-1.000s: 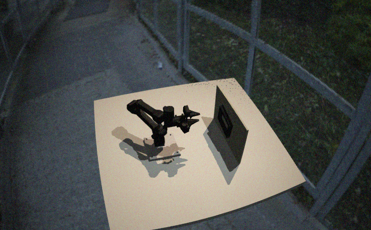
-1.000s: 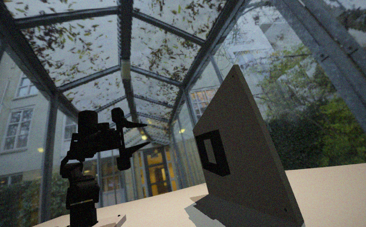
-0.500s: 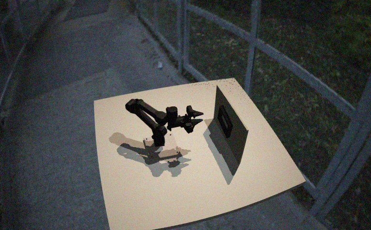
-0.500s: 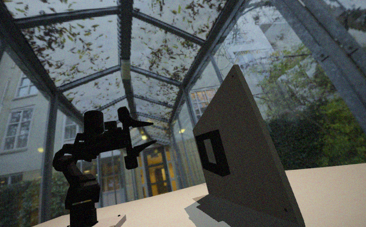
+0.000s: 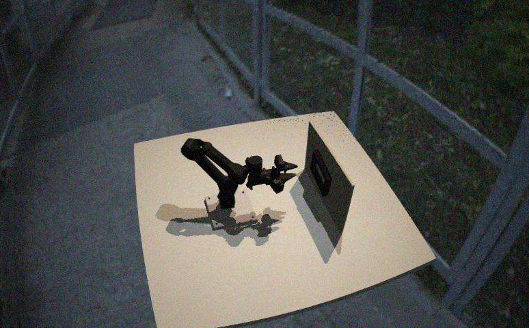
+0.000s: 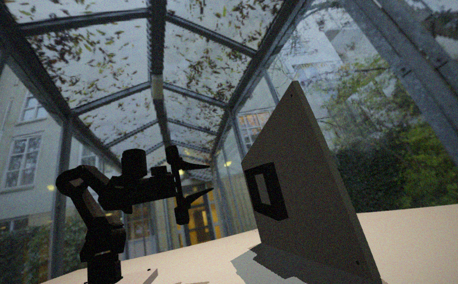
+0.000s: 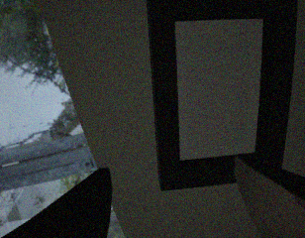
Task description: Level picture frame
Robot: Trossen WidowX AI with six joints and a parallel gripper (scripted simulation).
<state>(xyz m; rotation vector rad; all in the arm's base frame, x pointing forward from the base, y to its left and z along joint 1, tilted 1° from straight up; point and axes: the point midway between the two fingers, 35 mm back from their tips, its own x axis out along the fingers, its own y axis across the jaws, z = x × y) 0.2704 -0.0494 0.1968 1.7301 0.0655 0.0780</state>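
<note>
Now: the black picture frame 13 cm ahead of my gripper tip, 6 cm below it and 2 cm to the left of it. Also, from my gripper tip: grey wall panel 14 cm ahead, 7 cm below, 1 cm to the left.
</note>
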